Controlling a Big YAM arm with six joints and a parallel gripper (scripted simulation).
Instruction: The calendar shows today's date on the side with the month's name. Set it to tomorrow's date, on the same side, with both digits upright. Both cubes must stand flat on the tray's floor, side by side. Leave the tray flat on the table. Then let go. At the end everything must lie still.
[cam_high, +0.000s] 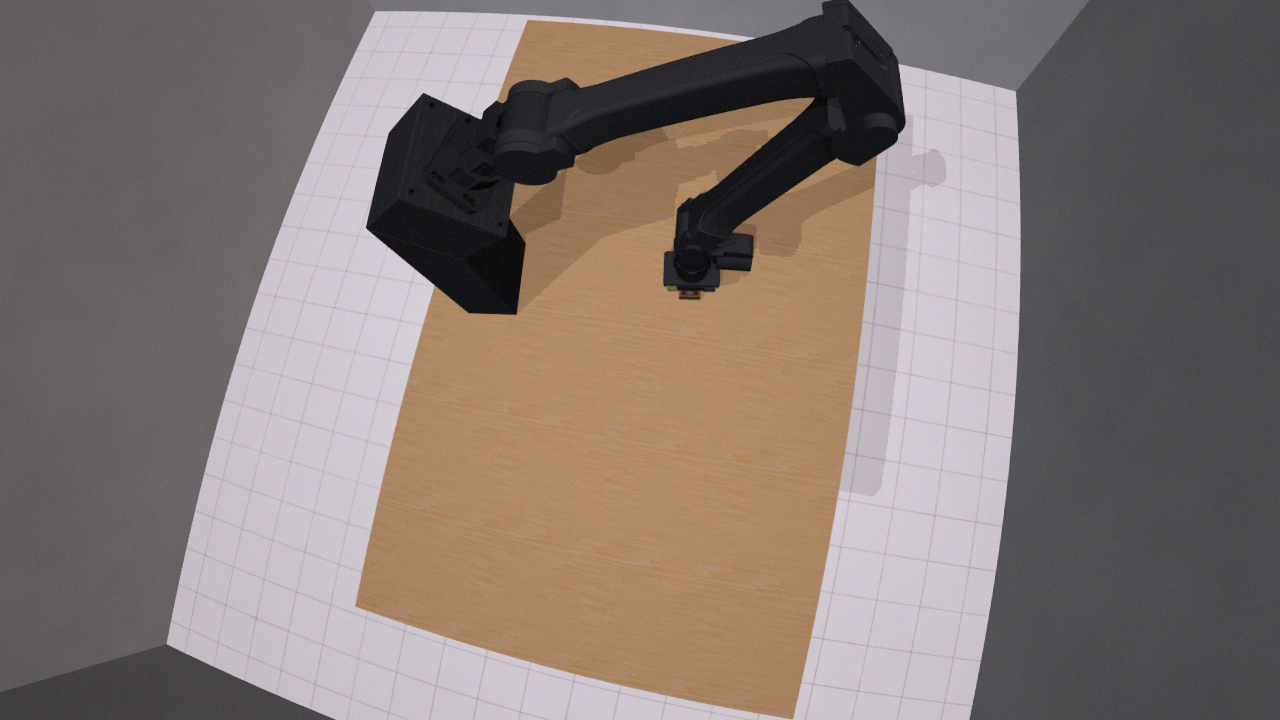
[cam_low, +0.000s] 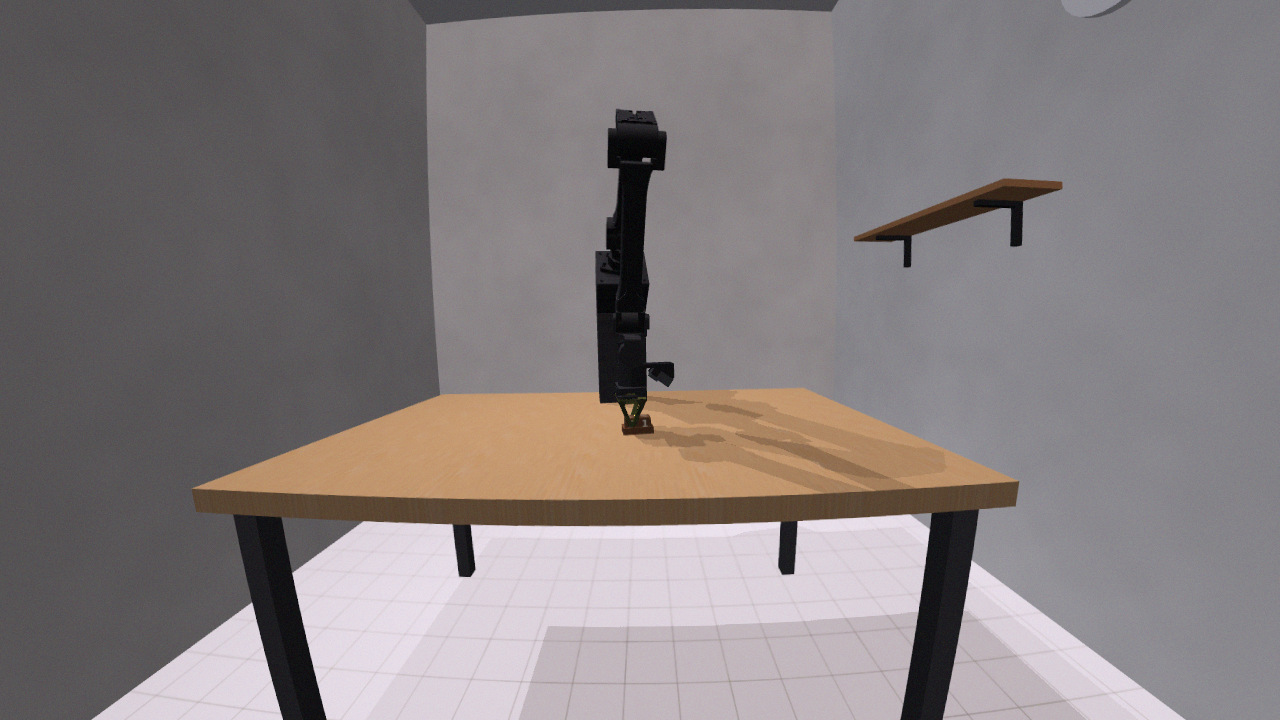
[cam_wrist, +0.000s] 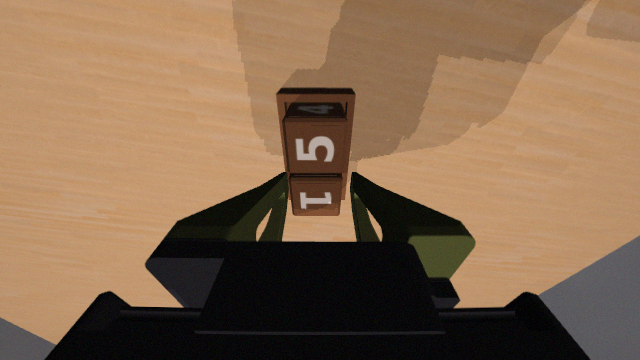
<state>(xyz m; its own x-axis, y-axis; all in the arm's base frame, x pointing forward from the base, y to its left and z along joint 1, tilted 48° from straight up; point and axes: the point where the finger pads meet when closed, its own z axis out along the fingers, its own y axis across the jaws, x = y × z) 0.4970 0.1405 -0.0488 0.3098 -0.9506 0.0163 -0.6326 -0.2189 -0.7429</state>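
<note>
Now: the cube right at my hand. The rest, counted from my hand: brown calendar tray: 10 mm behind, 10 mm to the left, 20 mm below.
</note>
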